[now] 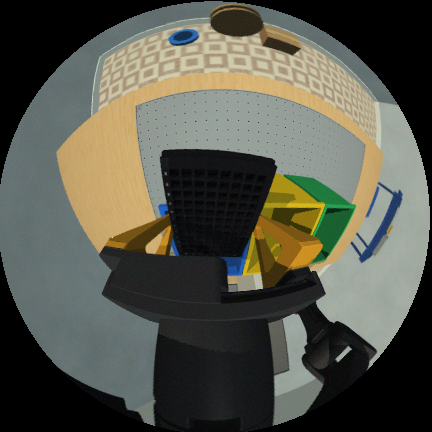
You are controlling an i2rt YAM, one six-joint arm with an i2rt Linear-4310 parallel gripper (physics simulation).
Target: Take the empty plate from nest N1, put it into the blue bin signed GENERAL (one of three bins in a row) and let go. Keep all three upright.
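Frame: origin at the arm's base, x ahead, y left, z up, level; millimetres.
Seen in the pictures: gripper, between the fingertips: (pixel 213 217).
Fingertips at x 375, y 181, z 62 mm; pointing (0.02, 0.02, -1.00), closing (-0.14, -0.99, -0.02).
Note:
A point is followed by its place in that frame.
My gripper (pixel 213 217) {x 375, y 181, z 62 mm} is shut on a black plate (pixel 215 192) {x 410, y 174, z 80 mm} with a grid of square wells, one orange finger on each side. The plate hangs over the blue bin (pixel 234 266) {x 199, y 158, z 11 mm} and hides most of it; blue parts show at the plate's left edge and below its lower right corner. The yellow bin (pixel 286 187) {x 356, y 41, z -41 mm} stands right of the blue one, and the green bin (pixel 320 189) {x 346, y -67, z -48 mm} right of that. The visible parts of the bins look upright. The height of the plate above the blue bin is hard to tell. The sign GENERAL and nest N1 do not show.
The bins stand on a grey perforated board (pixel 215 115) {x 514, y 160, z -149 mm} on a wooden table (pixel 95 185) {x 432, y 647, z -162 mm}. Beyond the table lie a patterned rug (pixel 195 62), a blue round dish (pixel 183 36), a dark round stool (pixel 236 22) and a brown box (pixel 280 40). A blue frame (pixel 387 225) stands at the right.

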